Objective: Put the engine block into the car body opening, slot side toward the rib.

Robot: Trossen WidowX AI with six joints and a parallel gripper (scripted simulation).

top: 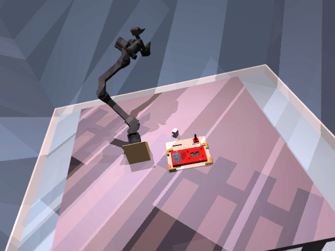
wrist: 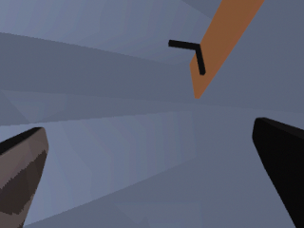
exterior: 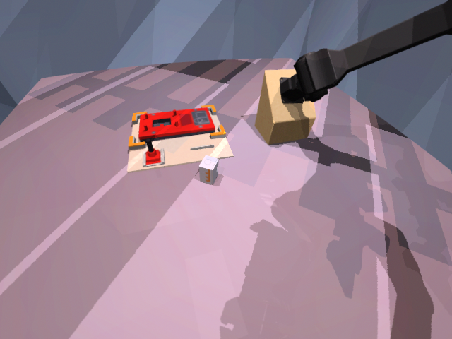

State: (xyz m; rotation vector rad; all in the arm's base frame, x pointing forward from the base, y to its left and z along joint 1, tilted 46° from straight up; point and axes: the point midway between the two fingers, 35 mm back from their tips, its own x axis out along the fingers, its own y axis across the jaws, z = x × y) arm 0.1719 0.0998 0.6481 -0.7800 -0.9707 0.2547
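Now: gripper tip 49 cm above the grey engine block, 43 cm to the left of it and 6 cm short of it.
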